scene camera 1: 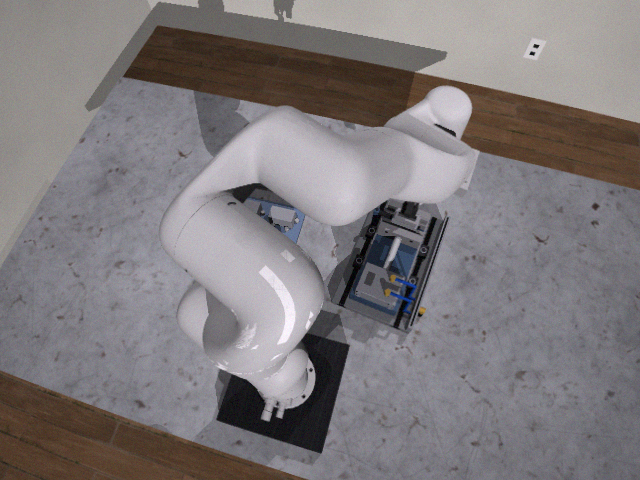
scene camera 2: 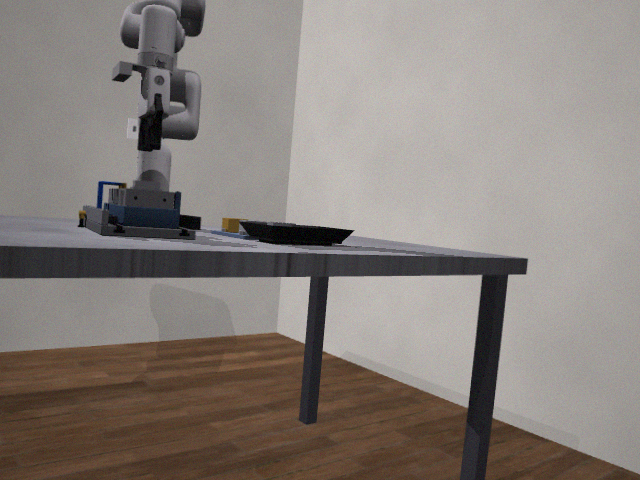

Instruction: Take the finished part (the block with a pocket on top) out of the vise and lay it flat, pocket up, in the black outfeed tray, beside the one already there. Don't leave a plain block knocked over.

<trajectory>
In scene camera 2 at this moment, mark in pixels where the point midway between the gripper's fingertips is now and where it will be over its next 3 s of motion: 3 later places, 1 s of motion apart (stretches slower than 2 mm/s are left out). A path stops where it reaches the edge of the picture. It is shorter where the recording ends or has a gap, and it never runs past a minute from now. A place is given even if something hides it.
My gripper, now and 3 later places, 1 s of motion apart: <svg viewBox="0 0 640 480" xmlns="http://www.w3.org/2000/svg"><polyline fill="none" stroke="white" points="148,150 147,164 146,178 146,183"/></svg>
</trajectory>
